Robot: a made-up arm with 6 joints.
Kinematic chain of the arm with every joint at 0, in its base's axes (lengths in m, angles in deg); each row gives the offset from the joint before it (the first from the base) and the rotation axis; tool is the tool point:
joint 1: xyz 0 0 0.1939 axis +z
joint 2: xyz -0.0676 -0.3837 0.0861 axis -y
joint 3: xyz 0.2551 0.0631 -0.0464 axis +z
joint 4: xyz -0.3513 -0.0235 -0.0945 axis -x
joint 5: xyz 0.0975 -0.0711 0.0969 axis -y
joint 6: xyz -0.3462 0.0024 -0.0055 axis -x
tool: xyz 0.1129 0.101 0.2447
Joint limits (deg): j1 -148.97..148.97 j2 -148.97..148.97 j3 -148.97..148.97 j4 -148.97..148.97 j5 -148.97..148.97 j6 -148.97..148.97
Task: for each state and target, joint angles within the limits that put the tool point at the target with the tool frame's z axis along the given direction. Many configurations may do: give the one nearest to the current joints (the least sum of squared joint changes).
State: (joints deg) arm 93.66 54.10 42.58 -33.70 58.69 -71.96
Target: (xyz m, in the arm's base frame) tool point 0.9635 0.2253 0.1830 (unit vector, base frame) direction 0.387 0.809 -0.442
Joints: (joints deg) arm 76.27 34.63 77.21 -68.46 26.85 -80.42
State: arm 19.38 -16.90 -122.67 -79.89 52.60 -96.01
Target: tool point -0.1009 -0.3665 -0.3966 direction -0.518 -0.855 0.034
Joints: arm 31.77 -65.27 -146.24 -85.25 69.60 -128.83
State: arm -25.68 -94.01 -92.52 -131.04 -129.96 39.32
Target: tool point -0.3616 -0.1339 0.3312 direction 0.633 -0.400 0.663
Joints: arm -10.10 -87.65 -96.16 -148.16 -130.19 62.80
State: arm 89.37 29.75 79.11 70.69 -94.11 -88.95
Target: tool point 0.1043 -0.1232 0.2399 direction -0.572 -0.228 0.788
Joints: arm 80.53 28.55 49.15 108.55 -91.39 -62.51
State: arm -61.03 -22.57 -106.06 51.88 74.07 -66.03
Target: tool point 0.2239 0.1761 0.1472 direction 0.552 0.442 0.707
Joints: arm -29.92 -32.48 -102.15 47.11 65.12 -47.78
